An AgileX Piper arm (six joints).
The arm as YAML. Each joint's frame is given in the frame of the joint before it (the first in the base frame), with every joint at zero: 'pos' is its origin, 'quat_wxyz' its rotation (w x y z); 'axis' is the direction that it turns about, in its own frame. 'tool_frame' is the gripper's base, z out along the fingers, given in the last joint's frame.
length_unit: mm
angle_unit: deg
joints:
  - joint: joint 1
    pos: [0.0, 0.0, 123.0]
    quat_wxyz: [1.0, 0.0, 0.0, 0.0]
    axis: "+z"
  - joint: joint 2
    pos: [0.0, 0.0, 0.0]
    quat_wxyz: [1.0, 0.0, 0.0, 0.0]
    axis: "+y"
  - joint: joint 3
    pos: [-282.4, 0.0, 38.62]
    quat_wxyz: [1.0, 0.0, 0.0, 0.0]
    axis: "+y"
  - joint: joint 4
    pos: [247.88, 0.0, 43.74]
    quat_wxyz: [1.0, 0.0, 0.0, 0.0]
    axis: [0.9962, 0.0, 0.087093]
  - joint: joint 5
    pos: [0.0, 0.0, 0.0]
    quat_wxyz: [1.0, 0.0, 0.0, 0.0]
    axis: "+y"
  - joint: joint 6
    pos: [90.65, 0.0, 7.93]
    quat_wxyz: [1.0, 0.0, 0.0, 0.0]
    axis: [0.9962, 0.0, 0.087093]
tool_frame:
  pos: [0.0, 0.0, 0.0]
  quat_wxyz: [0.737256, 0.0, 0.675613, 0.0]
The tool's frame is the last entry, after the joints.
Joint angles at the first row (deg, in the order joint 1, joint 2, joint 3, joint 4, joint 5, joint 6):
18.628 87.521 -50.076 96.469 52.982 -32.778
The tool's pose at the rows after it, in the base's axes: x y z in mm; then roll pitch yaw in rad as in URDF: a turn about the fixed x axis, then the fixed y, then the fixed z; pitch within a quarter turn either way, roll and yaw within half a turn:
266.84 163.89 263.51 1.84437 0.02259 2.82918
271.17 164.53 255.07 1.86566 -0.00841 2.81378
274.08 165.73 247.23 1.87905 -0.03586 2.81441
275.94 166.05 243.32 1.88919 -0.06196 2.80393
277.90 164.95 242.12 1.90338 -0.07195 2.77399
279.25 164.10 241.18 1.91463 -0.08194 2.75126
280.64 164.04 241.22 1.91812 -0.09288 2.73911
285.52 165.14 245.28 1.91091 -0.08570 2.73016
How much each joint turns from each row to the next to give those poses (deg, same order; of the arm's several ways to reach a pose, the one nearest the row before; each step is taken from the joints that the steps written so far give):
0.000 0.822 -0.225 0.107 -2.163 1.301
0.000 1.481 -0.001 0.086 -0.762 0.765
-0.001 1.481 0.000 0.034 0.215 0.339
0.001 0.702 -0.037 0.000 -0.293 1.101
-0.001 0.001 -0.002 0.104 -1.596 1.021
0.000 -0.001 0.002 0.002 -1.170 0.970
0.001 0.120 -0.229 0.000 -0.469 0.904
-0.001 0.360 -1.364 -0.002 -0.472 0.509

